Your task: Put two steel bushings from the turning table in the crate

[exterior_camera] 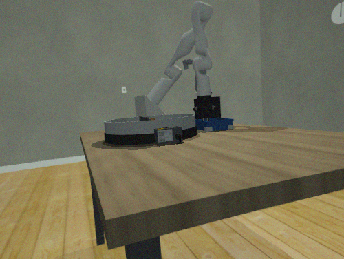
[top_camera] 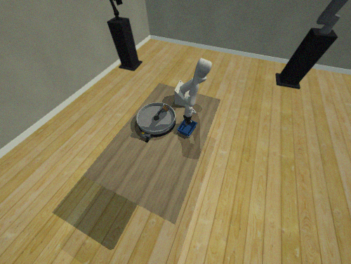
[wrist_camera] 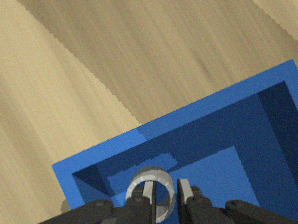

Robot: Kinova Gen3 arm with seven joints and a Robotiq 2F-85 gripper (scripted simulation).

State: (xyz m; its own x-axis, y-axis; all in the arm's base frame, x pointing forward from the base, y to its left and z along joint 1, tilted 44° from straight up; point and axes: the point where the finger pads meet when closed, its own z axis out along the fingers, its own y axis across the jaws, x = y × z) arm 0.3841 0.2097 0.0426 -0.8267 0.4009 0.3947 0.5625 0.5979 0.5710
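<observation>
My gripper is now 5 cm short of the blue crate, 1 cm to the right of it and 1 cm above it. The rest, counted from my hand: grey turning table: 8 cm ahead, 34 cm to the right, 1 cm above.
</observation>
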